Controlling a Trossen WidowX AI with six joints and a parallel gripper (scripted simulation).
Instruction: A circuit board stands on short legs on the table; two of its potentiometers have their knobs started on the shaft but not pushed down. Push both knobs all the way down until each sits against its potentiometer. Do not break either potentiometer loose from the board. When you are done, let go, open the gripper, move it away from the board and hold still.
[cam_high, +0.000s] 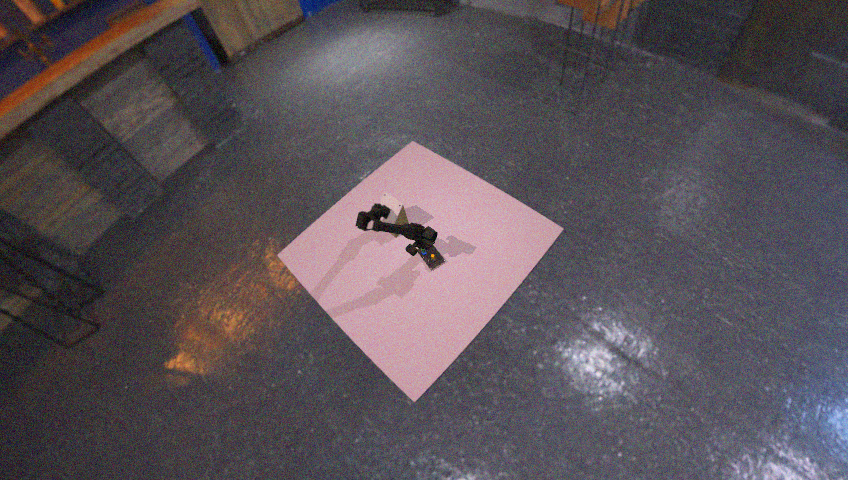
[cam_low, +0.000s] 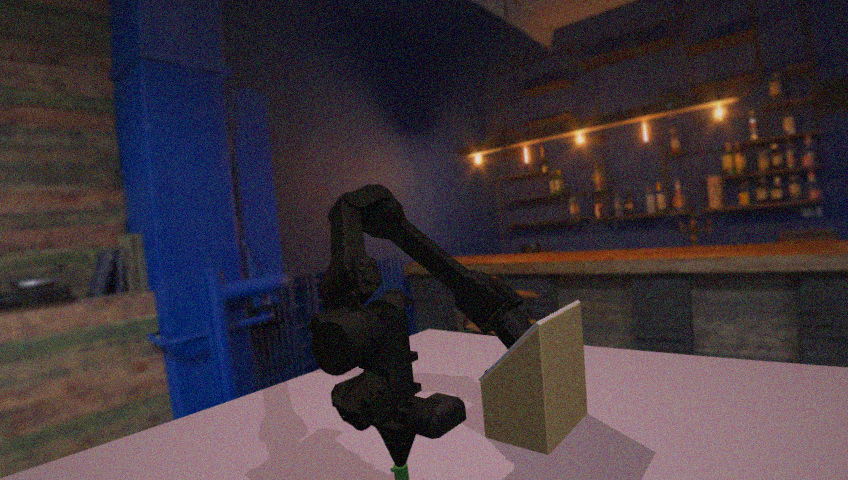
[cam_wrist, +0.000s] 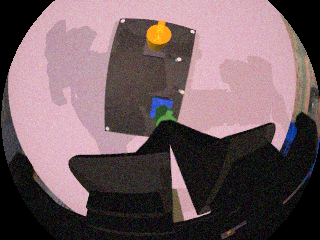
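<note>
Now: the orange knob 8 cm ahead of my gripper tip and 1 cm below it.
</note>
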